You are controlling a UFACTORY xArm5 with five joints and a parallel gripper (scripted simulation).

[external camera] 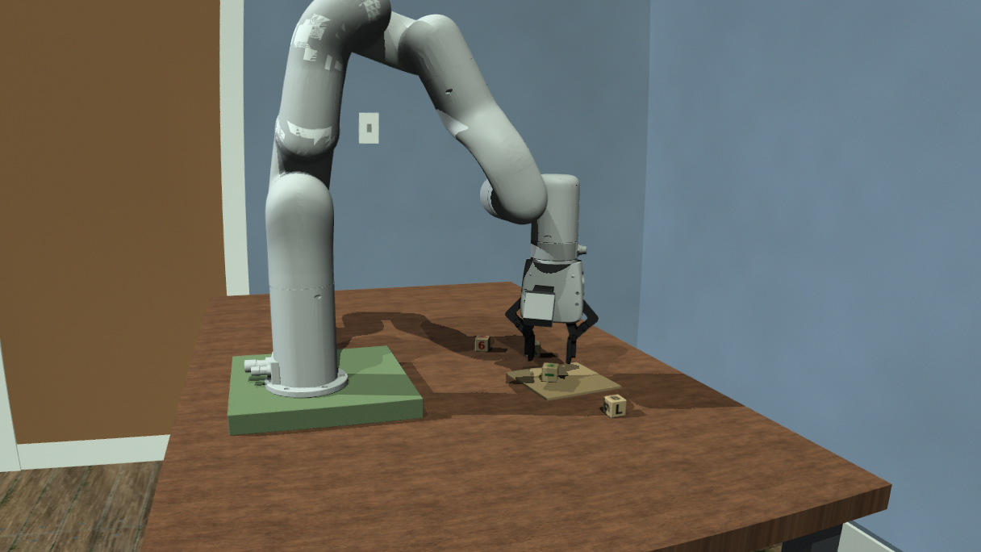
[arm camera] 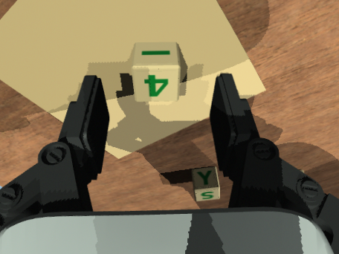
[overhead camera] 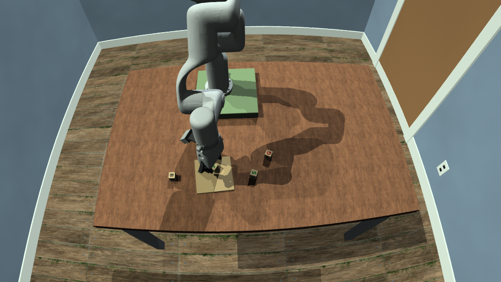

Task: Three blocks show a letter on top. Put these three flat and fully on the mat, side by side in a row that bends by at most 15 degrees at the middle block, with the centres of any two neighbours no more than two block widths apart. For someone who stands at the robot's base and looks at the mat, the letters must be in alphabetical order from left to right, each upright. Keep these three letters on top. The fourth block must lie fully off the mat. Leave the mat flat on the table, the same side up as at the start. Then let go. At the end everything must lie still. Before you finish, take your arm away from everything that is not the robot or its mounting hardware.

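My gripper is now 40 mm above the cream block. Also, from my hand: tan mat: 50 mm below, 20 mm ahead.
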